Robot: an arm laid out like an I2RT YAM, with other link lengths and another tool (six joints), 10 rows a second.
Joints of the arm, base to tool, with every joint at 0 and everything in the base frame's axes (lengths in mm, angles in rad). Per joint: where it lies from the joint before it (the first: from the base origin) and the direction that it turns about. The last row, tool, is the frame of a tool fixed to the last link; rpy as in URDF.
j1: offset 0 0 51 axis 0 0 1
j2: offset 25.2 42.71 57.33 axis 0 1 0
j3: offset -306.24 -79.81 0 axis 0 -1 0
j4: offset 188.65 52.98 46.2 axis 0 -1 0
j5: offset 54.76 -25.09 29.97 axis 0 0 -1
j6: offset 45.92 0 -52.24 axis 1 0 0
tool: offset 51 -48 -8 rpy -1.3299 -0.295 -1.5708
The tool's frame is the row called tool.
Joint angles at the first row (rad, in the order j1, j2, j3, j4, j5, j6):
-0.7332 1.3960 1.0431 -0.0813 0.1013 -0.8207
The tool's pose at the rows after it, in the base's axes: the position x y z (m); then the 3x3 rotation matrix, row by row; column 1 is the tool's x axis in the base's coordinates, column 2 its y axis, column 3 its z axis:
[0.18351 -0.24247 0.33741], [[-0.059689 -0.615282 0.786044], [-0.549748 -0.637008 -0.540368], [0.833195 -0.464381 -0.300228]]
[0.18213 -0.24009 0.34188], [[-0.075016 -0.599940 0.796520], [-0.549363 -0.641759 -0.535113], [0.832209 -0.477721 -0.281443]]
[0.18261 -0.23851 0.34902], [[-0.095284 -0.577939 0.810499], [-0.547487 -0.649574 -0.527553], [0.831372 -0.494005 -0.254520]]
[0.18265 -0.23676 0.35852], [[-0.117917 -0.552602 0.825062], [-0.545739 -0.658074 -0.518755], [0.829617 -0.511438 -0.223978]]
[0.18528 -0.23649 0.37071], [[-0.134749 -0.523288 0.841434], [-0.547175 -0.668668 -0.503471], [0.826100 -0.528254 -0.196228]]
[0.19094 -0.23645 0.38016], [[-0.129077 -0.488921 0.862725], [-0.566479 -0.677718 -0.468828], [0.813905 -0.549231 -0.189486]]
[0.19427 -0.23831 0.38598], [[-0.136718 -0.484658 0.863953], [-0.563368 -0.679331 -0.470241], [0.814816 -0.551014 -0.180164]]
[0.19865 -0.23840 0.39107], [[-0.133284 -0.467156 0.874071], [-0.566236 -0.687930 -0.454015], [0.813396 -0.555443 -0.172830]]
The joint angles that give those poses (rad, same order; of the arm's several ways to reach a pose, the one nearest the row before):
-0.7363 1.3806 1.0462 -0.0813 0.0875 -0.8100
-0.7363 1.3668 1.0508 -0.0828 0.0752 -0.7992
-0.7348 1.3576 1.0676 -0.0843 0.0599 -0.7854
-0.7348 1.3469 1.0936 -0.0935 0.0415 -0.7701
-0.7348 1.3468 1.1426 -0.1180 0.0170 -0.7563
-0.7347 1.3575 1.2025 -0.1656 -0.0257 -0.7441
-0.7302 1.3698 1.2347 -0.1764 -0.0215 -0.7394
-0.7256 1.3790 1.2639 -0.1902 -0.0367 -0.7378

